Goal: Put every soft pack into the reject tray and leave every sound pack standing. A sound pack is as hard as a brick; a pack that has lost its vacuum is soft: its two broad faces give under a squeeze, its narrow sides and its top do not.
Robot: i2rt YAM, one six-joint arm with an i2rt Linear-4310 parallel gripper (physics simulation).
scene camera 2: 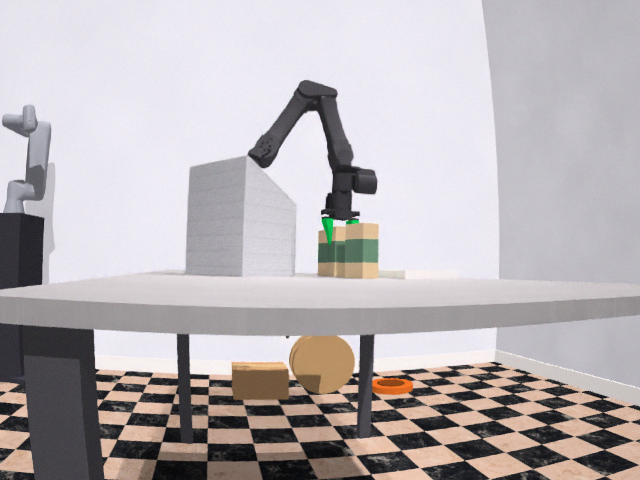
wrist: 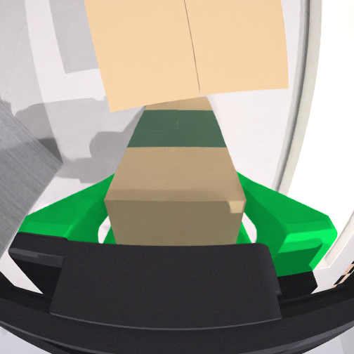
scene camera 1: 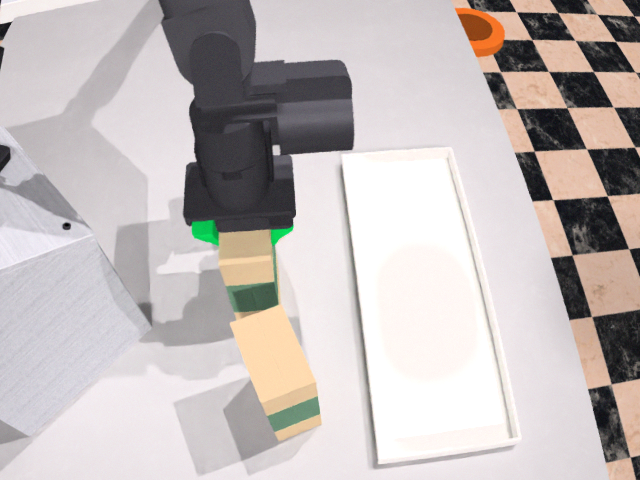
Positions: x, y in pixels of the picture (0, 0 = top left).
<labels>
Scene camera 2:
gripper: 338, 245
pack: 361, 239
pack: 336, 251
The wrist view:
gripper: 176, 174
white reject tray: 311, 176
pack: 143, 59
pack: 175, 185
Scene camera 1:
gripper: 249, 241
white reject tray: 439, 385
pack: 286, 387
pack: 248, 262
</labels>
